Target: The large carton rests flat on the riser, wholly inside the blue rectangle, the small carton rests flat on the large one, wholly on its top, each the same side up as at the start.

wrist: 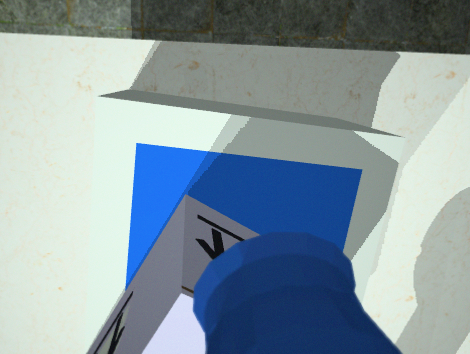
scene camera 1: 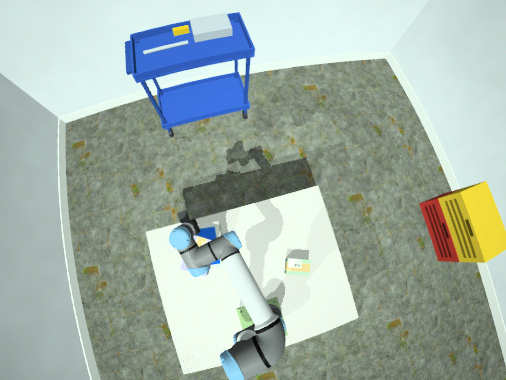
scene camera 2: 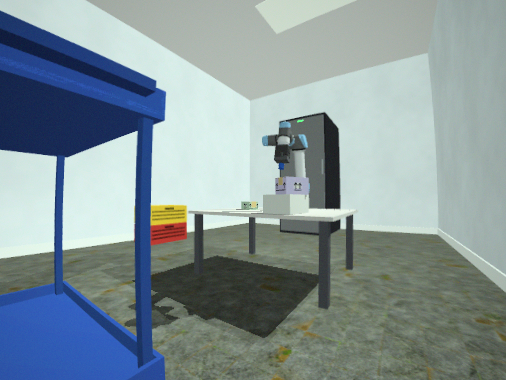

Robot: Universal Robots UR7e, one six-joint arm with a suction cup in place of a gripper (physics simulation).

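The large lilac carton (scene camera 2: 291, 185) (wrist: 160, 253) rests on the white riser (scene camera 2: 285, 204) (wrist: 111, 140). In the wrist view it is turned at an angle to the blue rectangle (wrist: 269, 189) (scene camera 1: 208, 231), with one corner on the blue. In scene camera 1 my arm hides most of it; a lilac edge (scene camera 1: 183, 267) shows. My suction cup (wrist: 283, 298) (scene camera 2: 281, 166) hangs a little above the carton's top, apart from it and holding nothing. The small carton (scene camera 1: 297, 262) (scene camera 2: 249, 205) lies flat on the table (scene camera 1: 327, 294), to the right of the riser in scene camera 1.
A green plate (scene camera 1: 244, 317) lies at my arm's base. A blue cart (scene camera 1: 214, 50) (scene camera 2: 144, 241) stands across the floor. Red and yellow crates (scene camera 2: 168, 224) (scene camera 1: 434, 226) sit by the wall. A black cabinet (scene camera 2: 327, 162) stands behind the table.
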